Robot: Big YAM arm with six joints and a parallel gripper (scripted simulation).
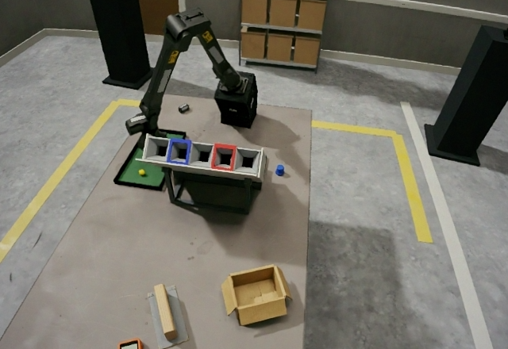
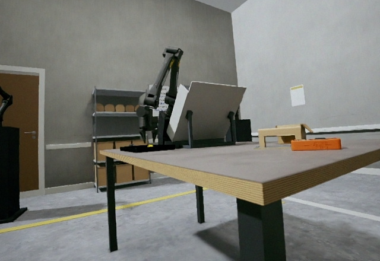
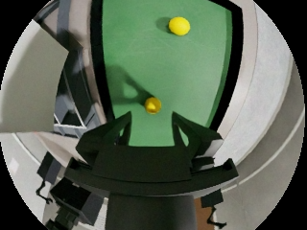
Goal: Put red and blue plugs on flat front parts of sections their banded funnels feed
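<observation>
My gripper is now 30 mm to the left of the green marble tray and 40 mm above it. The rest, counted from my hand: orange device (800 mm ahead, 340 mm to the left, 30 mm below); then white cover (80 mm ahead, 320 mm to the left, 160 mm above); then cardboard box (490 mm ahead, 620 mm to the left).
</observation>
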